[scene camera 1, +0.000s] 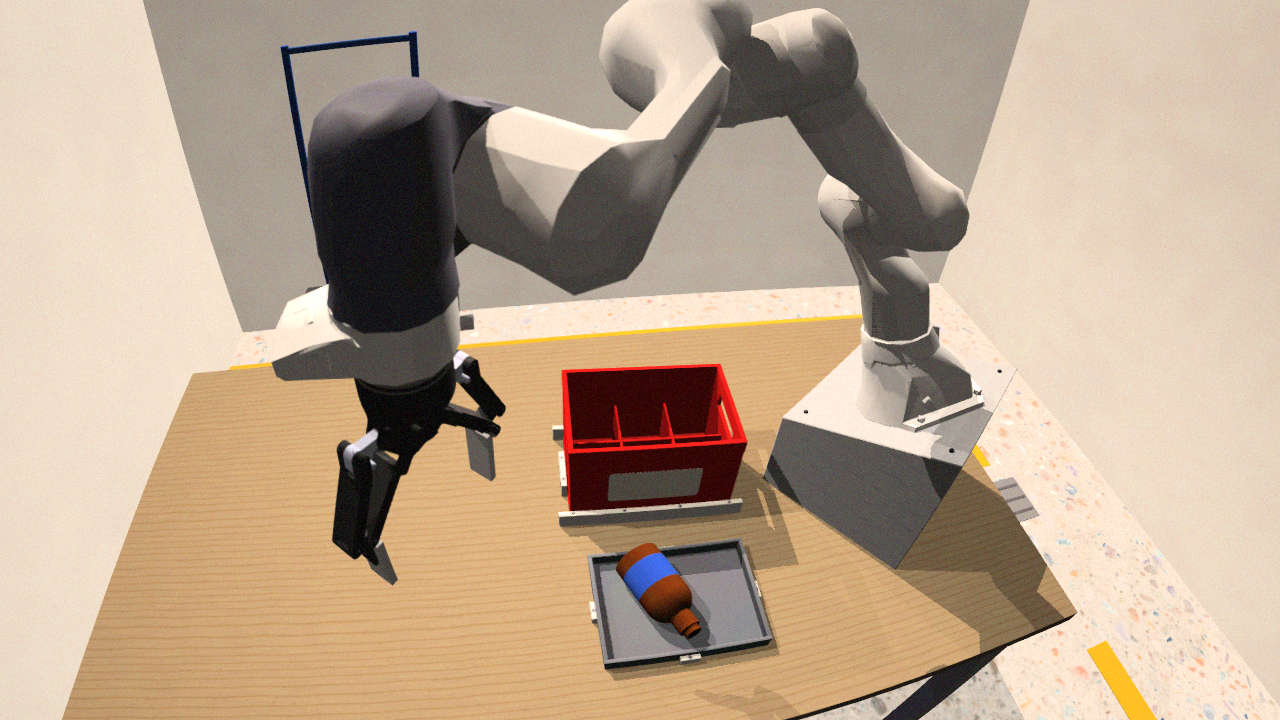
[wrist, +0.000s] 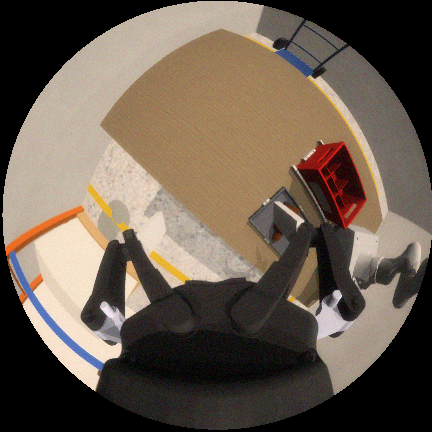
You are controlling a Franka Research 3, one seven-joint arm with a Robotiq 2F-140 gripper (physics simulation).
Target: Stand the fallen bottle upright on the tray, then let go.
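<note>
A brown bottle (scene camera 1: pixel 659 591) (wrist: pixel 276 234) with a blue label lies on its side in a shallow grey tray (scene camera 1: pixel 729 586) (wrist: pixel 263 216). In the scene view its neck points toward the front right and its base toward the back left. In the wrist view one finger pad hides much of the bottle. My gripper (scene camera 1: pixel 432 510) (wrist: pixel 217 216) is wide open and empty. It hangs above the table, to the left of the tray in the scene view, with its fingers pointing down and apart from the bottle.
A red crate (scene camera 1: pixel 586 474) (wrist: pixel 313 167) with dividers stands behind the tray, with a pale rail (scene camera 1: pixel 650 514) along its front. The robot's grey base block (scene camera 1: pixel 841 483) is at the right. A blue hand truck (scene camera 1: pixel 349 42) (wrist: pixel 295 62) stands beyond the table (scene camera 1: pixel 268 537) (wrist: pixel 200 110).
</note>
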